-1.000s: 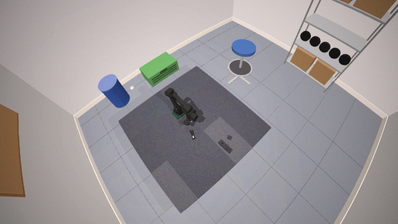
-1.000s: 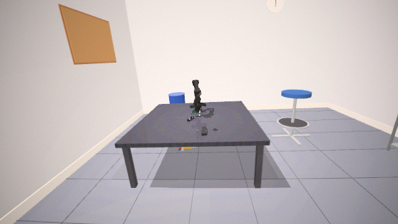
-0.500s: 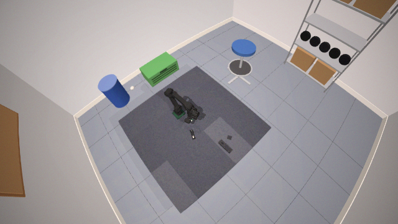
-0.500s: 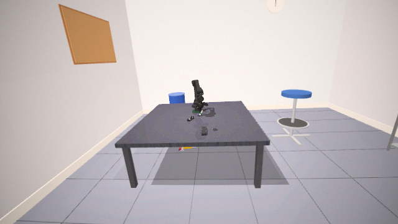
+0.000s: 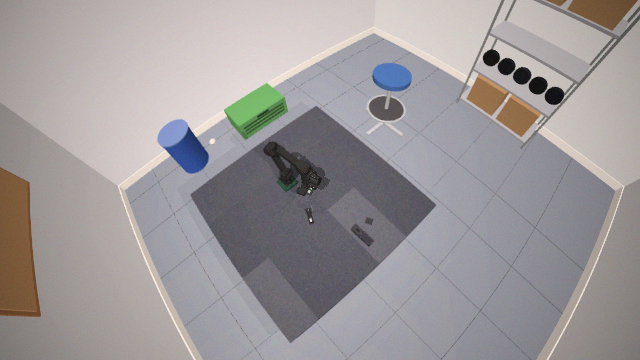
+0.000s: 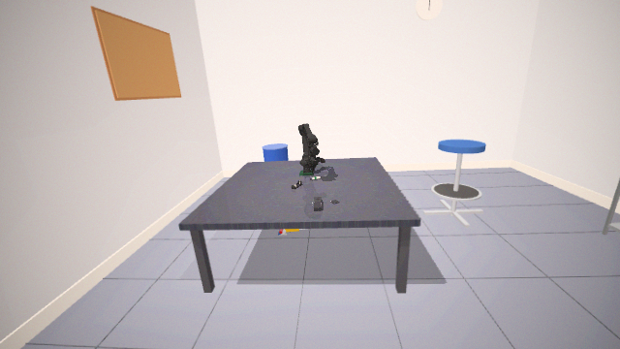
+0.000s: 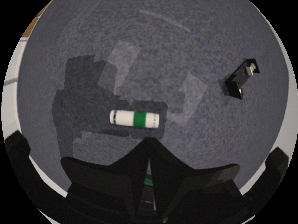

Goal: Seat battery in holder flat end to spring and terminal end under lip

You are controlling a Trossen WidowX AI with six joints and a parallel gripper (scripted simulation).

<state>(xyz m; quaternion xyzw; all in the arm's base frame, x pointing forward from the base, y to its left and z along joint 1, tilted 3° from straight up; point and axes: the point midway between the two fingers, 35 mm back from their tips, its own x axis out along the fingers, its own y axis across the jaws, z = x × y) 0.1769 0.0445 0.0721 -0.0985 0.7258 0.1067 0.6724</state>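
My gripper tip is 2 cm to the right of the battery and 5 cm above it. From my gripper tip the other things lie so: small dark square (45 cm ahead, 11 cm to the left, 6 cm below); black block (48 cm ahead, 4 cm below).
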